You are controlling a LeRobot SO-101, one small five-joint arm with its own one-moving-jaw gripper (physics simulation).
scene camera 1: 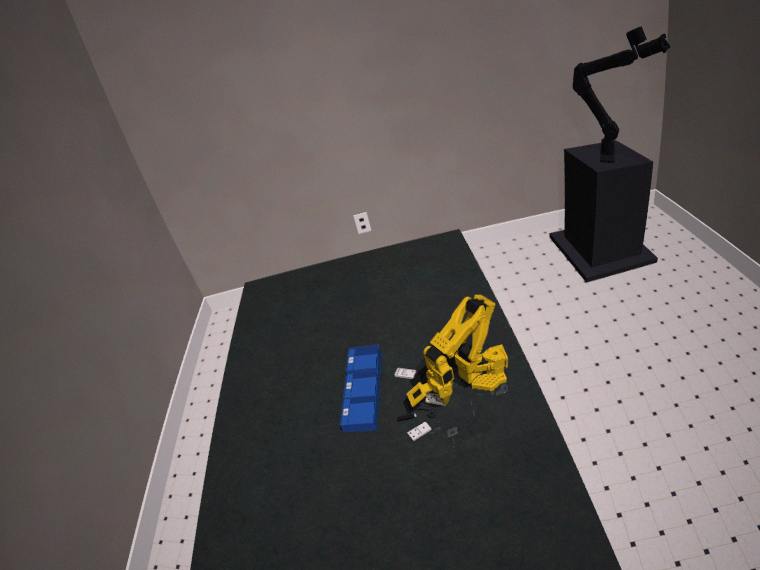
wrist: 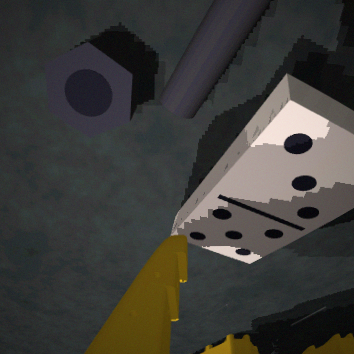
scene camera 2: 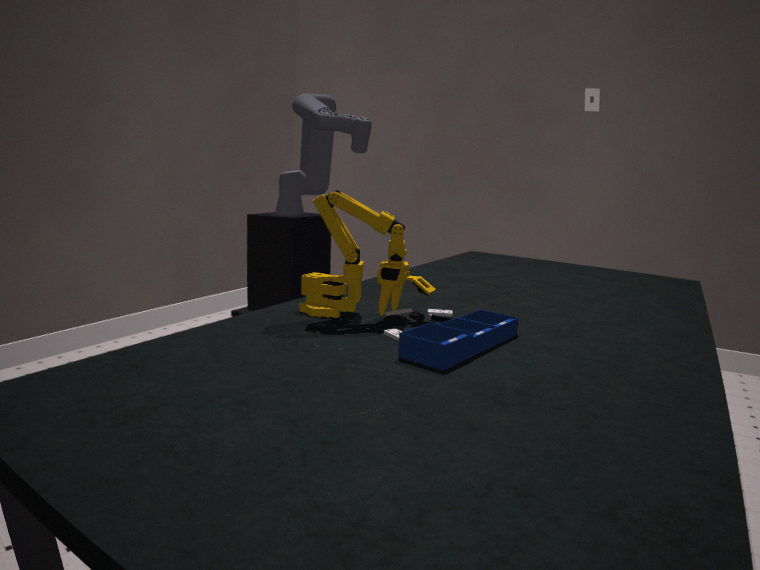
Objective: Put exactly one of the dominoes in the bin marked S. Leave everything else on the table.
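Seen in the pictures: hand, its tool point: (scene camera 1: pixel 445 401) (wrist: pixel 186 251) (scene camera 2: pixel 393 309); arm's base, origin of its link: (scene camera 1: pixel 478 376) (wrist: pixel 276 353) (scene camera 2: pixel 336 312).
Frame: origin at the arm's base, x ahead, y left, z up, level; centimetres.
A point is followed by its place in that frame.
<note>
My gripper (scene camera 1: pixel 446 401) (scene camera 2: pixel 387 312) {y 6.0, x 9.8, z 1.1 cm} is open, pointing down with its tips low by a white domino (scene camera 1: pixel 435 400) {y 5.2, x 12.0, z 1.5 cm} (wrist: pixel 270 185) {y 4.8, x 12.5, z 1.7 cm}. In the wrist view one notched yellow jaw (wrist: pixel 145 305) {y 6.9, x 10.5, z 3.0 cm} shows, its tip at the domino's near left corner; contact is unclear. The other jaw is out of that view. A second domino (scene camera 1: pixel 405 373) (scene camera 2: pixel 440 312) and a third domino (scene camera 1: pixel 419 430) (scene camera 2: pixel 391 333) lie apart on the table. The blue three-compartment bin row (scene camera 1: pixel 379 369) {y -8.8, x 24.2, z 1.9 cm} (scene camera 2: pixel 423 353) {y -16.7, x 27.8, z 1.8 cm} stands beyond them; its labels are too small to read.
A dark hex nut (scene camera 1: pixel 431 415) {y 8.8, x 13.8, z 0.9 cm} (wrist: pixel 56 92) {y 8.9, x 13.6, z 0.8 cm} and a dark cylinder (scene camera 1: pixel 405 417) (wrist: pixel 210 60) lie near the gripper on the dark table (scene camera 1: pixel 294 490) {y 21.7, x 47.8, z 0.0 cm} (scene camera 2: pixel 276 460) {y -51.1, x 29.0, z 0.0 cm}. Another robot arm (scene camera 1: pixel 592 104) (scene camera 2: pixel 316 147) stands on a black pedestal (scene camera 1: pixel 604 208) (scene camera 2: pixel 276 263) off the table.
</note>
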